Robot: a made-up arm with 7 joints. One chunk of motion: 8 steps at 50 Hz.
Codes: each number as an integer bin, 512 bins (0 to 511) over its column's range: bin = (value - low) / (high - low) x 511, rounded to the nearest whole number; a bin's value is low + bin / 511 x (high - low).
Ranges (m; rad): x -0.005..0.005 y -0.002..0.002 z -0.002..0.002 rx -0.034..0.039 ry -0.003..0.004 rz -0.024..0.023
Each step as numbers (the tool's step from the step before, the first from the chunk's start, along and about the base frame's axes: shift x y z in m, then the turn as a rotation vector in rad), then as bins.
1 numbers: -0.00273 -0.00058 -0.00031 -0.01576 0.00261 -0.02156
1 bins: 116 181 216 128 410 27
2 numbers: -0.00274 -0.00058 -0.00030 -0.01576 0.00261 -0.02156
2 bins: 115 181 217 128 410 27
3 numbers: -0.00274 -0.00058 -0.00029 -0.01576 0.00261 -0.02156
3 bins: 115 181 218 128 410 27
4 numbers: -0.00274 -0.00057 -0.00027 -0.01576 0.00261 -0.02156
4 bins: 115 183 221 128 410 27
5 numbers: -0.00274 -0.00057 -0.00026 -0.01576 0.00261 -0.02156
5 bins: 115 183 222 128 410 27
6 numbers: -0.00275 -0.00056 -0.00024 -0.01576 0.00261 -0.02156
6 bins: 115 184 225 128 410 27
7 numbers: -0.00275 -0.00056 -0.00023 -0.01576 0.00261 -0.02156
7 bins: 115 184 226 128 410 27
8 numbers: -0.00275 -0.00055 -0.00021 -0.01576 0.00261 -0.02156
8 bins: 115 185 229 128 410 27
